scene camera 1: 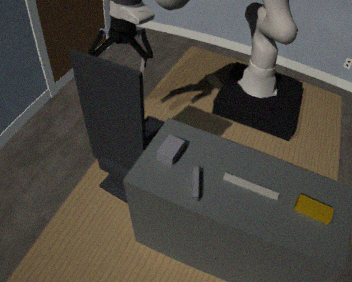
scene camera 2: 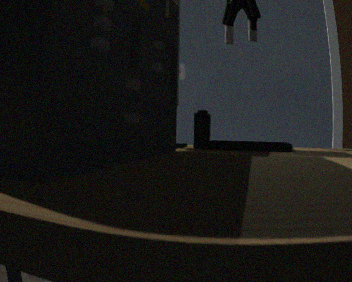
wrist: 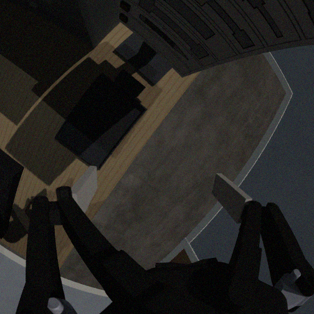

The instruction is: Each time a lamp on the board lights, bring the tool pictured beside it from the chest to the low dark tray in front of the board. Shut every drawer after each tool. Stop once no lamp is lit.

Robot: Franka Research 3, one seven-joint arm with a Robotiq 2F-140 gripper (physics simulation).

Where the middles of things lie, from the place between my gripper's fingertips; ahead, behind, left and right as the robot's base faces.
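Scene:
There's a grey chest (scene camera 2: 38, 163) that's 500 mm to the left of my hand, 250 mm ahead of it and 140 mm below it. As for the low dark tray (scene camera 2: 202, 141), my hand is 100 mm to the right of it, 10 mm past it and 270 mm above it. Going by their middles, the tray is the nearest to my hand of the things named here.

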